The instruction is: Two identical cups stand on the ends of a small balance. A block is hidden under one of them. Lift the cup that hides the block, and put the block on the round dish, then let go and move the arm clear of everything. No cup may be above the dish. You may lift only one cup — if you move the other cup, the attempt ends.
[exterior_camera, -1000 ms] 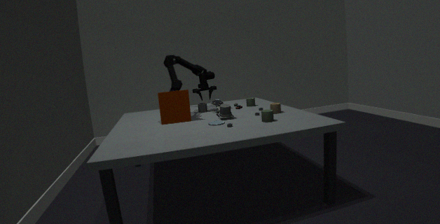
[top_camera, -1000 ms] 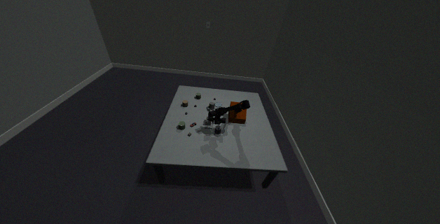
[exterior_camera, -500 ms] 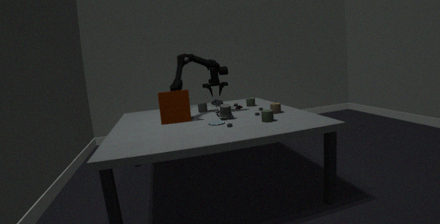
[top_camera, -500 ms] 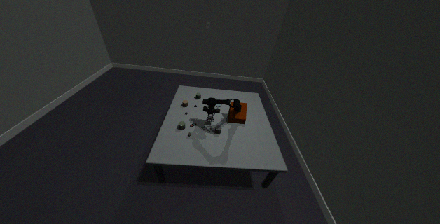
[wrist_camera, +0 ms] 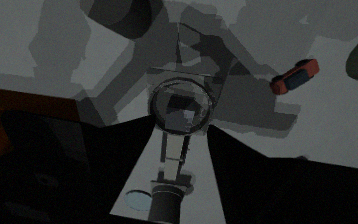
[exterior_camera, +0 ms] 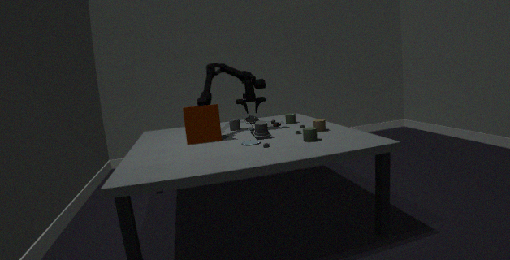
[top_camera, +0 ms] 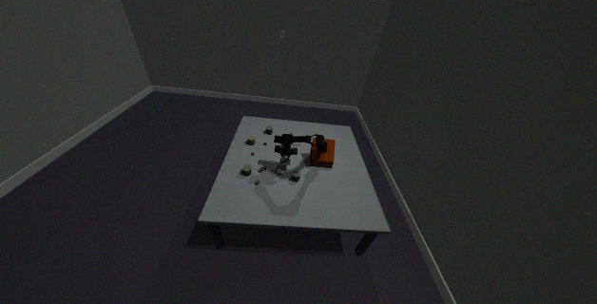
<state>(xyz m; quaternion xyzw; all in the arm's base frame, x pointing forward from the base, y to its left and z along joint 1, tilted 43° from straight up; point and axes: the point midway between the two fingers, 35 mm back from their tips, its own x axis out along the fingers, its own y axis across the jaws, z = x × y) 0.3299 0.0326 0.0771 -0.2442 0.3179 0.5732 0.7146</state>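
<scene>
Right now my gripper tip is 3 cm above the dark grey block. From my gripper tip the other things lie so: small balance 12 cm to the right, 8 cm below, 2 cm behind; then grey cup 15 cm to the left, 8 cm below, 8 cm behind; then red toy car 19 cm ahead, 10 cm below, 4 cm to the left.
</scene>
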